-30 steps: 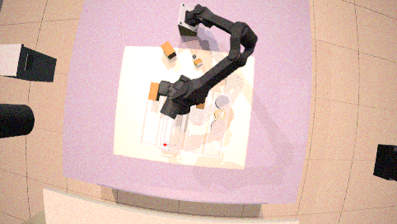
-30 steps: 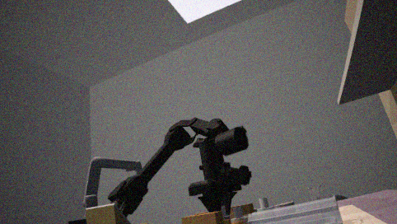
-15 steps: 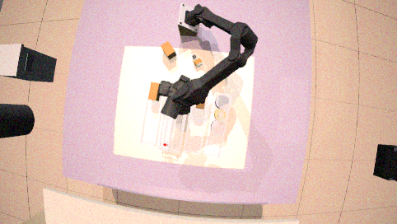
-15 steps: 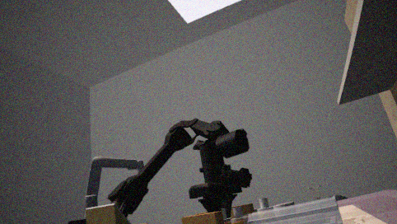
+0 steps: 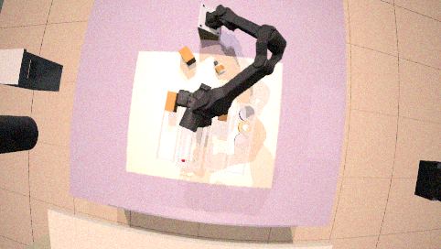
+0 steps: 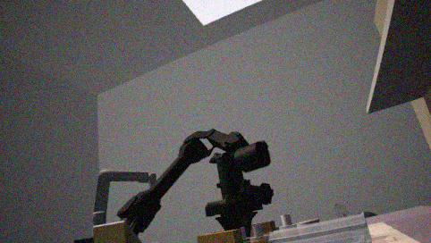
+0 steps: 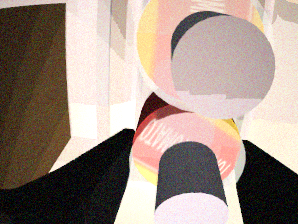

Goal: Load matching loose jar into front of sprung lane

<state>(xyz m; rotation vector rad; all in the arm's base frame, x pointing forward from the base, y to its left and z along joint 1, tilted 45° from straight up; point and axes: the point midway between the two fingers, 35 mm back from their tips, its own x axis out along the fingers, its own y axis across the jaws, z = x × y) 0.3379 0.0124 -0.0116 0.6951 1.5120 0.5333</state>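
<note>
Now: gripper tip 160 mm past the small bottle, 40 mm to the right of it and 20 mm above it. The rest, counted from my gripper tip: red mark: 220 mm ahead, 60 mm to the right, 40 mm above; then clear lane: 140 mm ahead, 40 mm to the right, 10 mm below.
</note>
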